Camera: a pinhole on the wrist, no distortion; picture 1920 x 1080 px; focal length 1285.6 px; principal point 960.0 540.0 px. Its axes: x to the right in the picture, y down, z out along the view. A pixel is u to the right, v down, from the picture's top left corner.
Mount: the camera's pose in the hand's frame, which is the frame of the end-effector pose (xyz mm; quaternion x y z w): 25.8 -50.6 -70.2 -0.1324 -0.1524 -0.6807 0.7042
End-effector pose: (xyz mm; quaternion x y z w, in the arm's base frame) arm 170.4 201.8 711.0 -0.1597 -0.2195 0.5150 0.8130
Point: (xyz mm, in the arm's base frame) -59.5 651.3 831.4
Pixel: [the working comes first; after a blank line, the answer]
In the camera's frame: -197.4 339.4 412.2

outside the picture
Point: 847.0 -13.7 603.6
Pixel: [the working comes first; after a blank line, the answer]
In the camera's frame: 314.9 -17.0 -550.3

behind the camera
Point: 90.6 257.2 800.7
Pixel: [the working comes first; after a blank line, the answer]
In the camera's frame: -8.6 19.4 210.3

907.6 658.9
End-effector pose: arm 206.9 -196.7 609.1 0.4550 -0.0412 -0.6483 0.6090
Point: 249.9 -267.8 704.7
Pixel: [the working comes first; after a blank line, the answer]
In the camera's frame: -93.6 -3.0 186.2

313.8 519.4
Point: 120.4 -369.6 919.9
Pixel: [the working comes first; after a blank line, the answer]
In the camera's frame: -47.1 -47.4 449.4

825.4 404.5
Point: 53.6 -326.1 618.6
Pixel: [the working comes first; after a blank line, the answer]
In the camera's frame: 119.5 56.2 207.2

1701.5 888.6
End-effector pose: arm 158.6 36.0 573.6 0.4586 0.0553 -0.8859 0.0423
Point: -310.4 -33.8 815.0
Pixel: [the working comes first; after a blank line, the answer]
In the camera's frame: 194.4 62.9 565.0

1402.3 683.2
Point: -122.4 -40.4 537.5
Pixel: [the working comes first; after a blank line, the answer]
In the camera's frame: 32.3 176.8 294.5

outside the picture
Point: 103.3 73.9 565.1
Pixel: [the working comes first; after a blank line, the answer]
In the camera's frame: 35.6 14.5 98.5

1425.3 729.5
